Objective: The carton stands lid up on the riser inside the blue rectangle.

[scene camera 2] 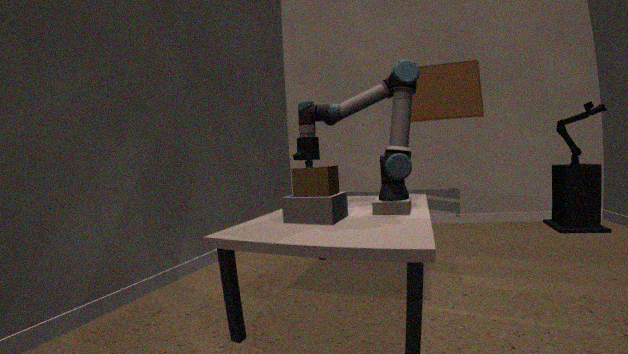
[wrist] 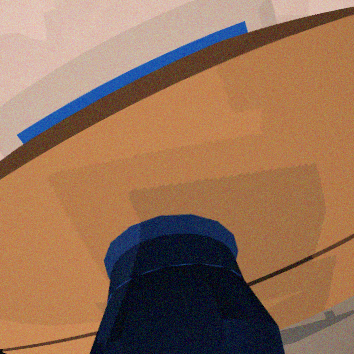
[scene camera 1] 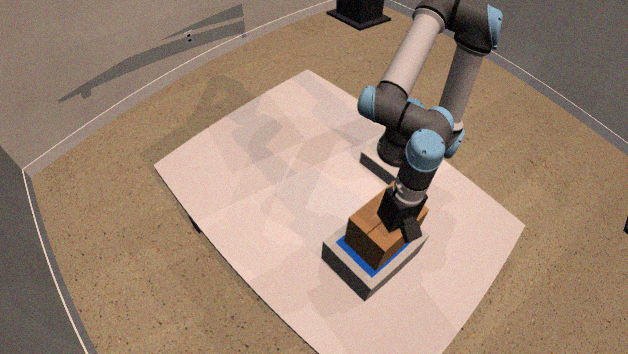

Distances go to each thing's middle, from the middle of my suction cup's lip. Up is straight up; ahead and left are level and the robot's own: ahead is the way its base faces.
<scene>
Right now my suction cup is 2 cm past the brown carton [scene camera 1: 366,234], 3 cm to the left of it and 8 cm above it. Round my suction cup: grey riser [wrist: 162,39]: 1 cm behind, 3 cm to the right, 20 cm below.
</scene>
